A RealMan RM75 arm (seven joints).
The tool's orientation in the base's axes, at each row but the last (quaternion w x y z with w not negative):
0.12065 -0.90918 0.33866 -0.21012
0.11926 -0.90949 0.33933 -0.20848
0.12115 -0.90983 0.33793 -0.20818
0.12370 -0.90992 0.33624 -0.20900
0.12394 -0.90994 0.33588 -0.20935
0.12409 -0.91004 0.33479 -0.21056
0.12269 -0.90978 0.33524 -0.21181
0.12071 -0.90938 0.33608 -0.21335
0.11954 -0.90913 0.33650 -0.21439
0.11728 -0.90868 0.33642 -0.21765
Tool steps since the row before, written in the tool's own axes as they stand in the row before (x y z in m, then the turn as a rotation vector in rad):
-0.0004 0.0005 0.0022 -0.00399 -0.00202 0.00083
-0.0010 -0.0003 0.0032 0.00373 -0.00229 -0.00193
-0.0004 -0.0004 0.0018 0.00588 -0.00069 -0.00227
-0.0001 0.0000 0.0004 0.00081 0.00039 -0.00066
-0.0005 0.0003 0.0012 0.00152 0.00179 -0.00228
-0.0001 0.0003 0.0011 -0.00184 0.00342 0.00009
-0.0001 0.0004 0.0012 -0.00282 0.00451 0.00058
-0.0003 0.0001 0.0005 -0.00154 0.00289 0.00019
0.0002 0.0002 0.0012 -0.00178 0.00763 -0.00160
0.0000 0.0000 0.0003 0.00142 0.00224 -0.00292
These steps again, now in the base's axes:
0.0005 0.0001 -0.0022 -0.00120 0.00422 -0.00120
0.0010 0.0011 -0.0030 0.00296 -0.00094 0.00364
0.0008 0.0007 -0.0016 0.00337 -0.00358 0.00400
0.0001 0.0001 -0.0004 0.00003 -0.00088 0.00068
0.0000 0.0002 -0.0013 -0.00102 -0.00253 0.00181
0.0003 -0.0001 -0.0011 -0.00313 -0.00132 -0.00189
0.0003 -0.0001 -0.0012 -0.00418 -0.00145 -0.00301
0.0000 0.0002 -0.0006 -0.00258 -0.00112 -0.00169
0.0006 -0.0002 -0.0011 -0.00624 -0.00462 -0.00190
0.0001 0.0000 -0.0003 -0.00168 -0.00281 0.00221

